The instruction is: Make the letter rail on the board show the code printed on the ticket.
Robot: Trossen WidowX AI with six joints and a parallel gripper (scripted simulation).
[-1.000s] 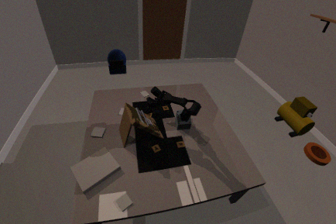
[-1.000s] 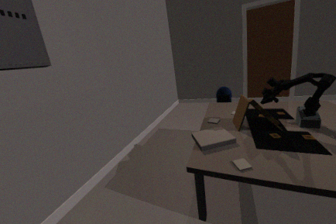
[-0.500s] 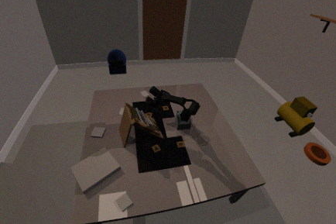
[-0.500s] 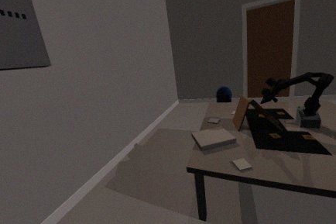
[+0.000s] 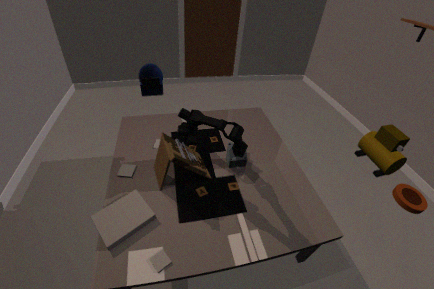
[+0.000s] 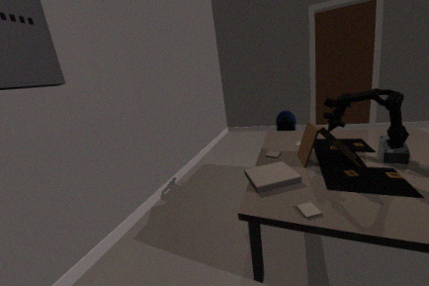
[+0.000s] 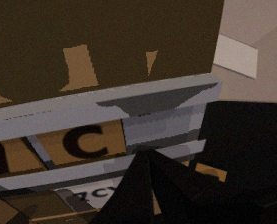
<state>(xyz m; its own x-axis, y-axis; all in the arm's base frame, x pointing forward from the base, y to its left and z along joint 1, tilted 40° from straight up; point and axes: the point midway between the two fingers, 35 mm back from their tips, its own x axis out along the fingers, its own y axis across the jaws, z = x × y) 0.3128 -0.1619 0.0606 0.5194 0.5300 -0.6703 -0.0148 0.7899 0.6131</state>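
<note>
The tan letter tile is 1 cm ahead of my gripper tip, 4 cm to the left of it and 3 cm below it. Round my gripper tip: black mat (14 cm behind, 6 cm to the left, 18 cm below); white ticket (4 cm behind, 4 cm to the left, 9 cm below); pad (39 cm ahead, 3 cm to the right, 18 cm below).
</note>
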